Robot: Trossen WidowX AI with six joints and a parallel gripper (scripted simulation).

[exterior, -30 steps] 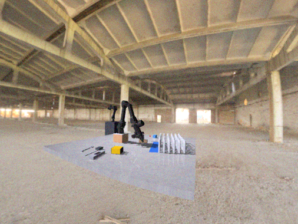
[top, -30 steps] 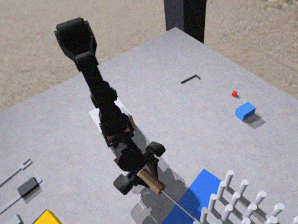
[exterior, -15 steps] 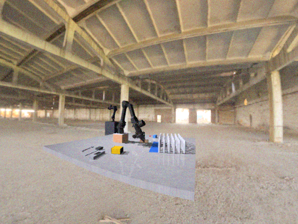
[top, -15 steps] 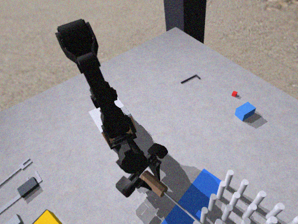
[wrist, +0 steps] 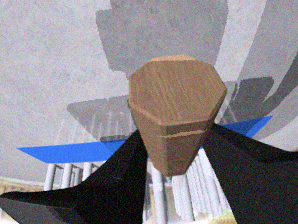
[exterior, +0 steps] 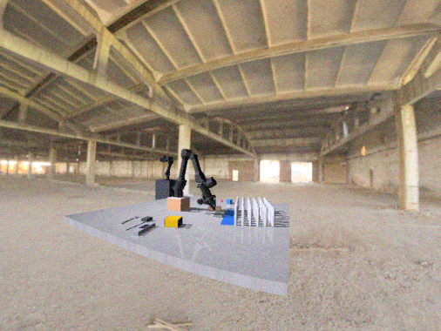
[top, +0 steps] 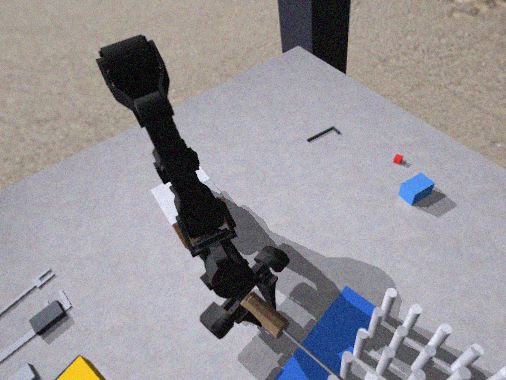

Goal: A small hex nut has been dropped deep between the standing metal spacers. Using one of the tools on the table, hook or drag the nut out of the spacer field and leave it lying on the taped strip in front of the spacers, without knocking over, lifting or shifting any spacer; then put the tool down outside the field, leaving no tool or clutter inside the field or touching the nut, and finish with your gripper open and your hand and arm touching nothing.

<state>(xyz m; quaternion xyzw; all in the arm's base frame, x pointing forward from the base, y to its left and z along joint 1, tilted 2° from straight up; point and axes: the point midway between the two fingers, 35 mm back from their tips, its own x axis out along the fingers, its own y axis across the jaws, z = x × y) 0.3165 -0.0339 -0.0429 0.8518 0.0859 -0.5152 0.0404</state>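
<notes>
Now: the blue taped strip 12 cm ahead of my gripper tip, 3 cm below it and 2 cm to the right of it. Round my gripper tip: yellow block (35 cm to the right, 12 cm behind, 1 cm below); blue block (45 cm to the left, 2 cm behind, 1 cm below); hook tool (10 cm ahead, 2 cm to the left).
</notes>
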